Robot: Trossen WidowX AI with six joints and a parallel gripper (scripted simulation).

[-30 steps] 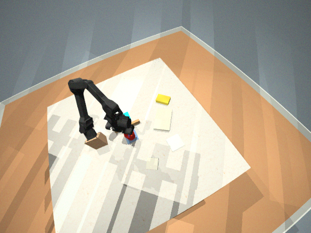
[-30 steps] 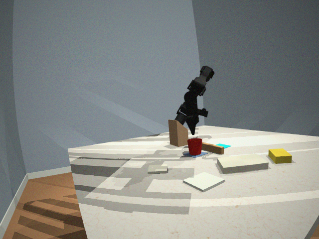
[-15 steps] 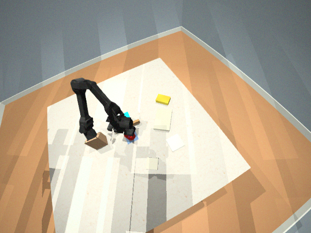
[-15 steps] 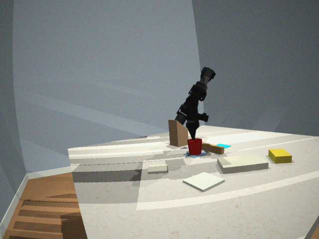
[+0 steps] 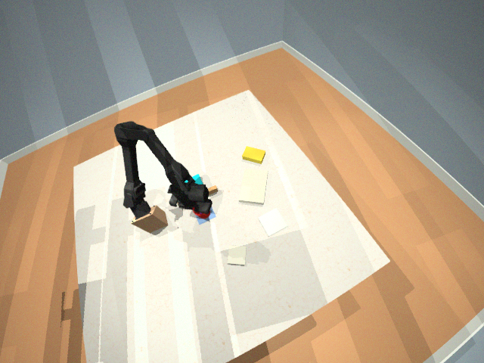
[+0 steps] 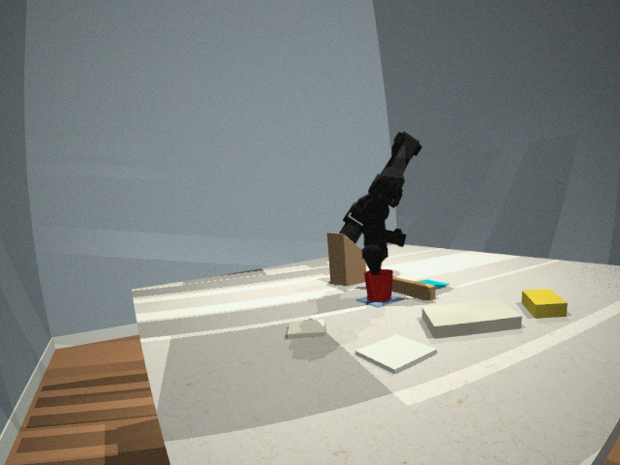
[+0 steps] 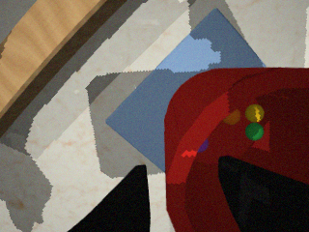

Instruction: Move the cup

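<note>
Right now the red cup is 2 cm to the right of my gripper tip, 2 cm ahead of it and 1 cm below it. Round my gripper tip: wooden bar (8 cm to the left, 4 cm below, 3 cm ahead); light blue pad (6 cm below, 2 cm ahead, 1 cm to the right); cyan pad (17 cm to the left, 6 cm below, 3 cm ahead).
</note>
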